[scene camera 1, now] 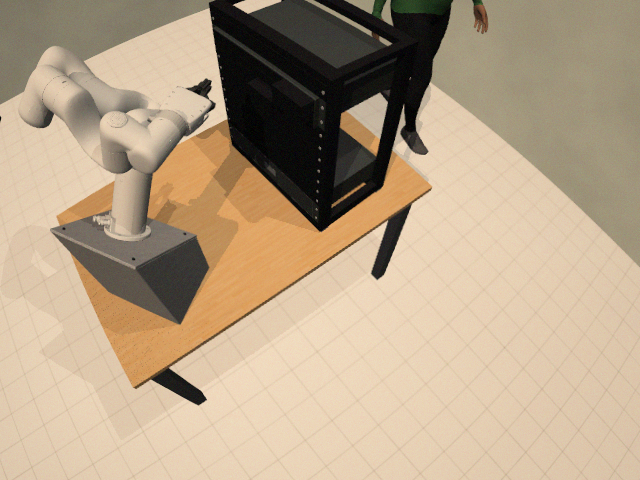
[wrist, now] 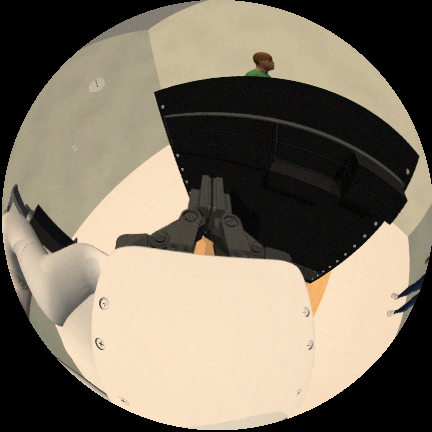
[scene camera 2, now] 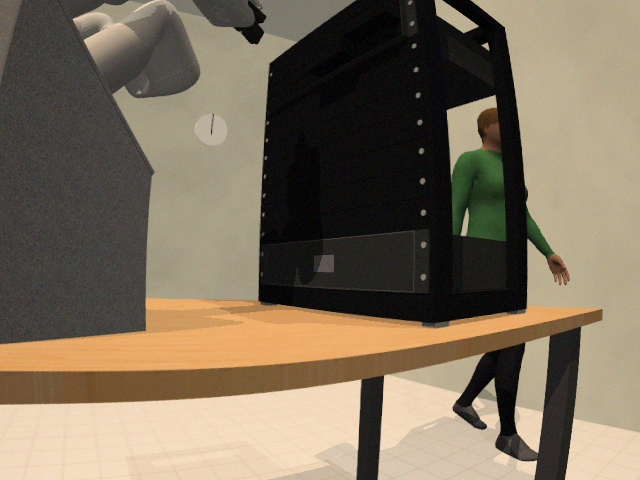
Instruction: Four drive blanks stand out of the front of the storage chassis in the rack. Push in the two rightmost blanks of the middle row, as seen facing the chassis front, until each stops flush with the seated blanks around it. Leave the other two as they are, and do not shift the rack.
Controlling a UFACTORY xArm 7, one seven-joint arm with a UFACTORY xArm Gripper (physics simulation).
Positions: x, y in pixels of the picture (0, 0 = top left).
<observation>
black rack: scene camera 1; wrist; scene camera 2 356, 204
same spot on black rack: point(wrist: 310, 172) = point(scene camera 1: 268, 88)
</observation>
